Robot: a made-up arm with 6 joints.
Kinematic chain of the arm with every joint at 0, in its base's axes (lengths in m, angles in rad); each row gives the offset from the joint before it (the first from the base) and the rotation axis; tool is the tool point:
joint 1: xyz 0 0 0.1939 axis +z
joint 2: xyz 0 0.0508 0 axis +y
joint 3: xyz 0 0 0.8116 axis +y
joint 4: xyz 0 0 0.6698 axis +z
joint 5: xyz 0 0 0 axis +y
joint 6: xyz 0 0 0.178 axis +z
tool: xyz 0 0 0
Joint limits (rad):
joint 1: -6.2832..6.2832
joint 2: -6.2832..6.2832
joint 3: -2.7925..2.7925
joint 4: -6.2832..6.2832
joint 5: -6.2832..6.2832
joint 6: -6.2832..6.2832
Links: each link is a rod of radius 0.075 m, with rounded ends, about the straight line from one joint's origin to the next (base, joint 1, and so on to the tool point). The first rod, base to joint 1, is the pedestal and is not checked.
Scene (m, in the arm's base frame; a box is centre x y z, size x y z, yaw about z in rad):
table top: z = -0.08
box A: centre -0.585 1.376 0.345 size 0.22 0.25 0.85 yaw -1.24
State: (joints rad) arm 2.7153 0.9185 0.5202 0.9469 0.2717 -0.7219
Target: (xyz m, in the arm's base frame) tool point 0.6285 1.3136 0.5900
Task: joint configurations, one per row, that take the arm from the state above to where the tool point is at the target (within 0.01 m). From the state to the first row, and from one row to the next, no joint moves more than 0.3 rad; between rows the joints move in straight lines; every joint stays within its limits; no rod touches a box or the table.
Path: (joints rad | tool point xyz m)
1: 2.4655 0.8819 0.5170 0.9290 0.2388 -0.7678 | -1.1926 0.8484 0.8291
2: 2.2156 0.8453 0.5139 0.9112 0.2058 -0.8136 | -0.9273 1.1008 0.8879
3: 1.9658 0.8087 0.5107 0.8933 0.1729 -0.8595 | -0.6117 1.2731 0.9459
4: 1.7159 0.7721 0.5075 0.8755 0.1399 -0.9054 | -0.2688 1.3566 1.0030
5: 1.5016 0.8038 0.6166 0.8891 0.1512 -0.8442 | 0.0269 1.4247 0.8671
6: 1.2872 0.8355 0.7256 0.9027 0.1625 -0.7831 | 0.3346 1.4102 0.7287
7: 1.0729 0.8672 0.8347 0.9162 0.1737 -0.7219 | 0.6285 1.3136 0.5899

